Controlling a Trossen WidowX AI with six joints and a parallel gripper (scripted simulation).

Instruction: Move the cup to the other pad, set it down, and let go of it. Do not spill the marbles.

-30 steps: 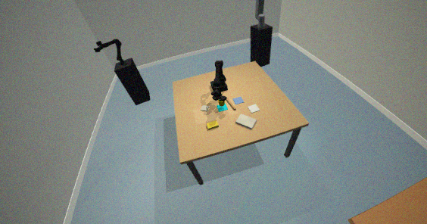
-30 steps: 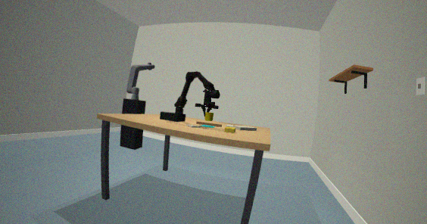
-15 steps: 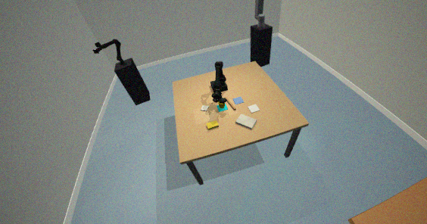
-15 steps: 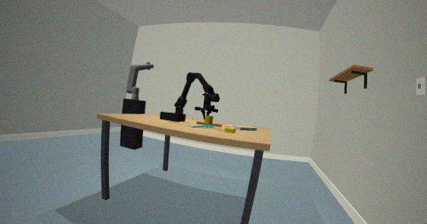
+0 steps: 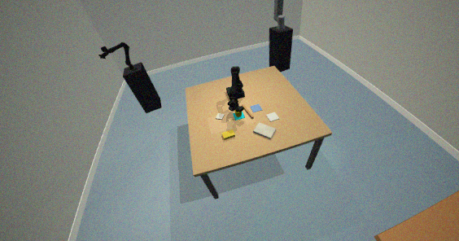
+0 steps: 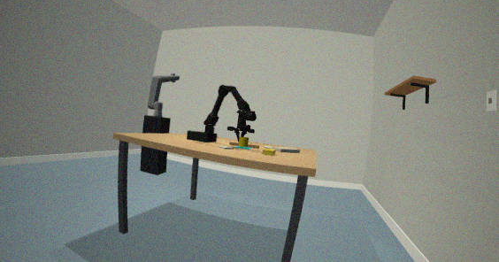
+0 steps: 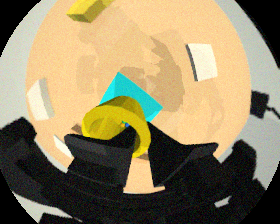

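The yellow cup is 2 cm ahead of my gripper tip and 1 cm to the left of it. Also, from my gripper tip: yellow block 22 cm ahead, 18 cm to the right, 3 cm below; then thin brown stick 12 cm to the left, 4 cm below, 2 cm ahead; then cyan pad 5 cm below, 3 cm ahead, 1 cm to the left.
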